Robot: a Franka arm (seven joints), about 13 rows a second.
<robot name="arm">
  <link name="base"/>
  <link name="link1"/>
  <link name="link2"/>
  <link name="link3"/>
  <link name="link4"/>
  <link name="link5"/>
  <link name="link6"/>
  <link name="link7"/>
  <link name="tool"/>
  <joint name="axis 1" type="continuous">
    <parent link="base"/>
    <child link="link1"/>
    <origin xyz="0 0 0.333" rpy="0 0 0"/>
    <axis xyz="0 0 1"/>
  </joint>
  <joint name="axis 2" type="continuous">
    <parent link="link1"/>
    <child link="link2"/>
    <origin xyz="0 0 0" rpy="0 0 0"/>
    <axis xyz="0 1 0"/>
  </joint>
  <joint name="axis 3" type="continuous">
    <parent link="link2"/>
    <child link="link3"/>
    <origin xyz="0 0 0.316" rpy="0 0 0"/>
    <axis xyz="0 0 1"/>
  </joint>
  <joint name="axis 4" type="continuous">
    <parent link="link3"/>
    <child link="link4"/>
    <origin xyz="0.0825 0 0" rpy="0 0 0"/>
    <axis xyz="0 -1 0"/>
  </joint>
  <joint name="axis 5" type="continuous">
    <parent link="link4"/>
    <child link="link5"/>
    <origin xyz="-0.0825 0 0.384" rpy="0 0 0"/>
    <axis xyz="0 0 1"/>
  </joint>
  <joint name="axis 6" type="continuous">
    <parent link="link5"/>
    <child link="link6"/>
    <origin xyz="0 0 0" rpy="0 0 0"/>
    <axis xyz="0 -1 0"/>
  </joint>
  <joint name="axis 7" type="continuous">
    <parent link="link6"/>
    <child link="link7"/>
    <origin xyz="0.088 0 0" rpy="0 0 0"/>
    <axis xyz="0 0 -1"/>
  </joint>
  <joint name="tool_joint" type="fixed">
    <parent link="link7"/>
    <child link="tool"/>
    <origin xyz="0 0 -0.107" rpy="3.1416 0 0"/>
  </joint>
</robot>
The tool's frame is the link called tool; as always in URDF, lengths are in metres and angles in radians. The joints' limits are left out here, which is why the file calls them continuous.
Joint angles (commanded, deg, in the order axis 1, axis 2, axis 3, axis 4, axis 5, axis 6, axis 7), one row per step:
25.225 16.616 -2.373 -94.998 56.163 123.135 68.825
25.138 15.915 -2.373 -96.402 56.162 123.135 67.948
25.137 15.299 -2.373 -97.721 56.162 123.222 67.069
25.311 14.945 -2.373 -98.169 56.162 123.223 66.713
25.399 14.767 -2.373 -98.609 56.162 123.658 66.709
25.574 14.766 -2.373 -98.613 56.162 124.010 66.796
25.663 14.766 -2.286 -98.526 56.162 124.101 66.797
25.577 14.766 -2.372 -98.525 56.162 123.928 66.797
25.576 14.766 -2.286 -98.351 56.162 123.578 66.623
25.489 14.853 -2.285 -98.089 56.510 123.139 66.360
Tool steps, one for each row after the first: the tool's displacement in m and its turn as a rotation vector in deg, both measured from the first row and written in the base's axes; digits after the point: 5 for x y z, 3 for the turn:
-0.00418 -0.00310 -0.00408 -0.283 -0.011 0.463
-0.00837 -0.00526 -0.00835 -0.569 -0.078 0.951
-0.01105 -0.00430 -0.00816 -0.604 -0.258 1.350
-0.01212 -0.00462 -0.00954 -0.736 -0.296 1.107
-0.01238 -0.00328 -0.00923 -0.765 -0.455 0.957
-0.01288 -0.00156 -0.00839 -0.718 -0.584 1.061
-0.01235 -0.00303 -0.00854 -0.723 -0.482 1.023
-0.01297 -0.00159 -0.00735 -0.611 -0.542 1.485
-0.01251 -0.00137 -0.00629 -0.222 -0.502 1.768

